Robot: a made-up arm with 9 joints.
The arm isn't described. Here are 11 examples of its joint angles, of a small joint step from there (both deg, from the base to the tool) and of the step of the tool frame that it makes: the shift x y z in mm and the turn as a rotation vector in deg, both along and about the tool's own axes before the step.
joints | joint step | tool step
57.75 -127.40 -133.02 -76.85 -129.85 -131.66 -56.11 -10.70 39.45 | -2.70 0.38 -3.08 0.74 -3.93 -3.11 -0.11 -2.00 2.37 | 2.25 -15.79 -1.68 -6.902 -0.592 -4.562
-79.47 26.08 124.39 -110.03 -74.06 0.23 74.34 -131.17 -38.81 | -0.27 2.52 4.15 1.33 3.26 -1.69 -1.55 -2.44 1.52 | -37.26 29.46 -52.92 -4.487 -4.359 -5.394
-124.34 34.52 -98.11 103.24 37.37 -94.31 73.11 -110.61 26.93 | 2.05 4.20 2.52 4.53 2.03 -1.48 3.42 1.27 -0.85 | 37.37 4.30 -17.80 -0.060 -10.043 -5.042
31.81 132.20 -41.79 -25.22 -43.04 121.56 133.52 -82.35 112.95 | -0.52 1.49 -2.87 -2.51 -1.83 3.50 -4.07 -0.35 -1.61 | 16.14 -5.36 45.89 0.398 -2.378 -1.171
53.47 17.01 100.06 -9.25 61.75 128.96 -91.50 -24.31 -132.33 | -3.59 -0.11 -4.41 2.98 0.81 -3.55 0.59 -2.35 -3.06 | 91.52 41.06 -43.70 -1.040 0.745 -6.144
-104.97 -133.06 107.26 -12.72 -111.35 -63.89 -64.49 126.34 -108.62 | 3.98 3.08 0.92 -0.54 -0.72 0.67 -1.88 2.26 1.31 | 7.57 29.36 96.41 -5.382 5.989 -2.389
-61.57 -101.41 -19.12 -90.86 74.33 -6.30 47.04 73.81 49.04 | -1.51 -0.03 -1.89 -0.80 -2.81 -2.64 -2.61 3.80 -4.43 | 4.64 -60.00 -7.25 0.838 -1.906 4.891
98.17 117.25 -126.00 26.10 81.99 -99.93 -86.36 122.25 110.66 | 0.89 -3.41 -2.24 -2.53 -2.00 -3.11 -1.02 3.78 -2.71 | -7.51 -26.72 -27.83 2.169 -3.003 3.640
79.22 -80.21 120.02 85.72 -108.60 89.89 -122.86 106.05 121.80 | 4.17 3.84 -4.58 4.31 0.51 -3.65 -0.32 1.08 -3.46 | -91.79 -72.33 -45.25 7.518 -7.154 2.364
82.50 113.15 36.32 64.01 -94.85 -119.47 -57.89 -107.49 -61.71 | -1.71 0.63 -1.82 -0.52 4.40 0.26 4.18 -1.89 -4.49 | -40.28 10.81 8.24 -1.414 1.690 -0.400
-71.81 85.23 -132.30 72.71 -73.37 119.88 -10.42 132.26 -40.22 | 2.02 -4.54 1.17 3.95 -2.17 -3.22 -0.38 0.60 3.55 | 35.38 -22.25 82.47 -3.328 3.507 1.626
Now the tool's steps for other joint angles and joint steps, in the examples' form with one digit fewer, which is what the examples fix.
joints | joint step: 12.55 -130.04 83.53 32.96 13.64 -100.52 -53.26 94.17 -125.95 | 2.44 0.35 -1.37 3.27 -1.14 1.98 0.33 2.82 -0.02
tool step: 53.0 41.2 34.9 -2.92 4.37 -3.07
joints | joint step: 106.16 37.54 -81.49 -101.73 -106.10 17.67 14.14 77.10 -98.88 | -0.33 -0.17 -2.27 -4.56 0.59 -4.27 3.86 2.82 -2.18
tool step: -68.0 136.3 -56.1 2.92 -2.46 -8.77
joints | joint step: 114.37 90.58 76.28 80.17 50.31 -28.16 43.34 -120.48 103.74 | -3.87 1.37 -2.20 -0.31 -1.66 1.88 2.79 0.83 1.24
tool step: -48.3 16.3 54.9 1.80 -0.35 1.41
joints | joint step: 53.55 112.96 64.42 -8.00 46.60 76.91 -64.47 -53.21 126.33 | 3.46 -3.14 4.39 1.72 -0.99 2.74 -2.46 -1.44 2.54
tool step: 32.9 93.6 76.1 1.55 6.57 -5.65
